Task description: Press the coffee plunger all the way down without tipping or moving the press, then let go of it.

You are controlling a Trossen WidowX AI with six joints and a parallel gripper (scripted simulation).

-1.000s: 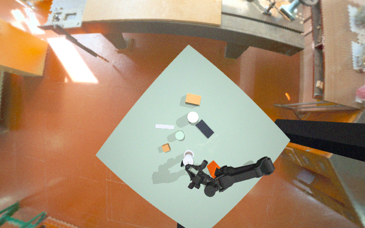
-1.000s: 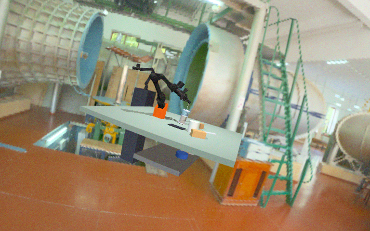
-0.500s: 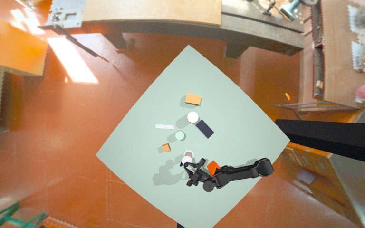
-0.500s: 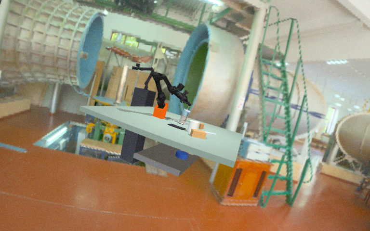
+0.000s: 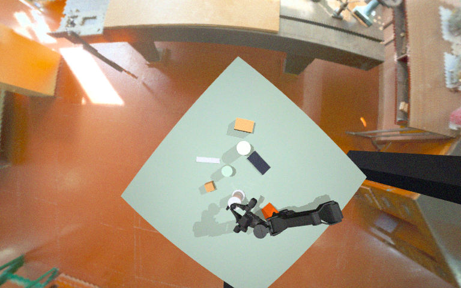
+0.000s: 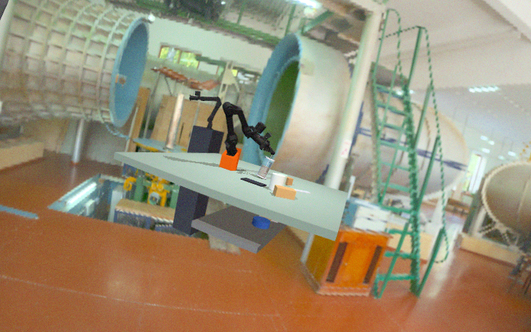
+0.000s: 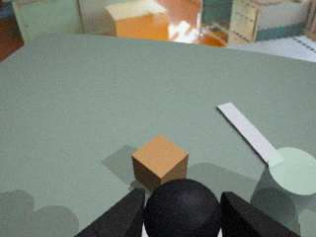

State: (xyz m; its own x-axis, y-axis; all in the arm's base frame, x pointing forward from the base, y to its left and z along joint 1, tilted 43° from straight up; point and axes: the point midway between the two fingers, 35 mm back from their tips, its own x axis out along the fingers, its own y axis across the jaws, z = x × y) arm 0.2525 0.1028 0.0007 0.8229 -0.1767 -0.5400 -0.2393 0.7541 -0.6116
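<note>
The coffee press is 10 cm below my gripper tip, 2 cm behind it and 1 cm to the left of it. Round my gripper tip: orange cube 17 cm below, 14 cm ahead, 5 cm to the left; then dark slab 27 cm to the right, 19 cm below; then pale green cylinder 15 cm below, 13 cm ahead, 10 cm to the right.
</note>
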